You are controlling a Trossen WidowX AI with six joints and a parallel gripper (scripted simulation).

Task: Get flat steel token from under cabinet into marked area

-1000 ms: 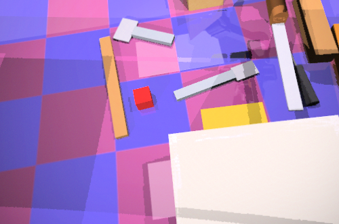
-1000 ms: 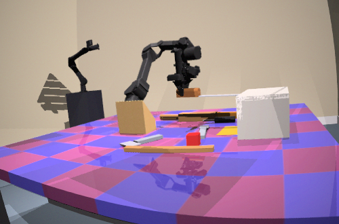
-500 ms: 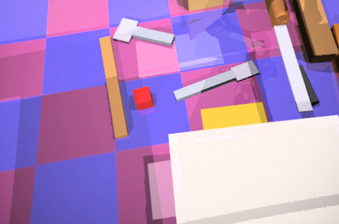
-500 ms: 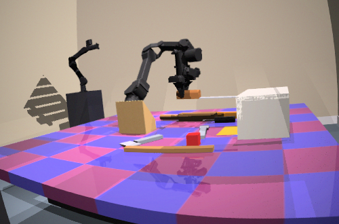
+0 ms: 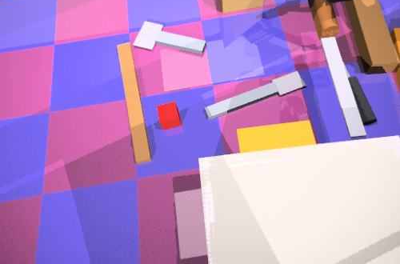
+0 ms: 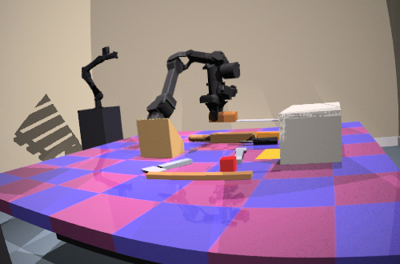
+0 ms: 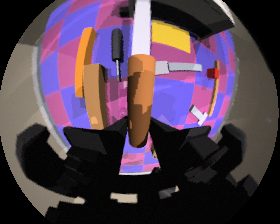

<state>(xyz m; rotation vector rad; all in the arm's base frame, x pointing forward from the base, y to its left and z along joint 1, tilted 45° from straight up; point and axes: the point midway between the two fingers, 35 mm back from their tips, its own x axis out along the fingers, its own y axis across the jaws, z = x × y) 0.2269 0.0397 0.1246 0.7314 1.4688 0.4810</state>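
The black screwdriver lies 140 mm ahead of my gripper tip, 40 mm to the left of it and 100 mm below it. The rest, counted from my gripper tip: grey t-shaped tool 100 mm behind, 320 mm to the right, 110 mm below; then wooden block 50 mm behind, 140 mm to the left, 90 mm below; then grey paddle-ended bar 110 mm ahead, 140 mm to the right, 110 mm below.
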